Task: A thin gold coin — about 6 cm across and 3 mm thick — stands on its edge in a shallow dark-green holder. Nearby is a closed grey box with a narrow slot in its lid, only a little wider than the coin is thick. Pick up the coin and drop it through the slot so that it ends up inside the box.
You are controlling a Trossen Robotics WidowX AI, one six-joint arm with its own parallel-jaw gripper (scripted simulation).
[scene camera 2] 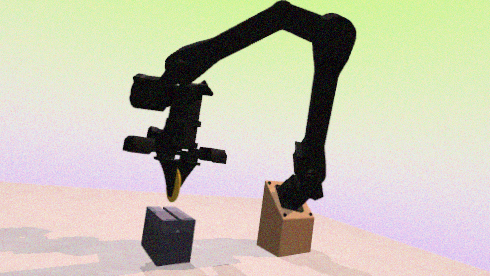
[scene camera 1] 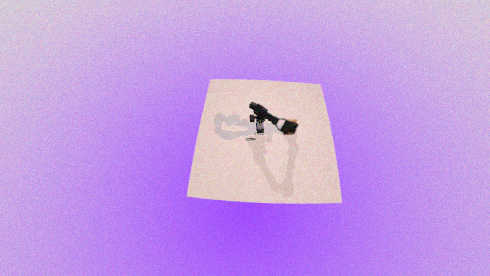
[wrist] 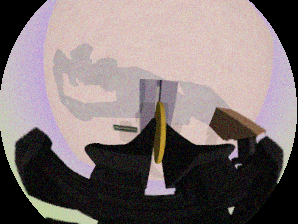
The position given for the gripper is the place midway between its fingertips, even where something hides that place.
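Note:
There's a gold coin held in the gripper (scene camera 2: 171,196), and you'd also find the gripper (wrist: 156,121) in the wrist view.

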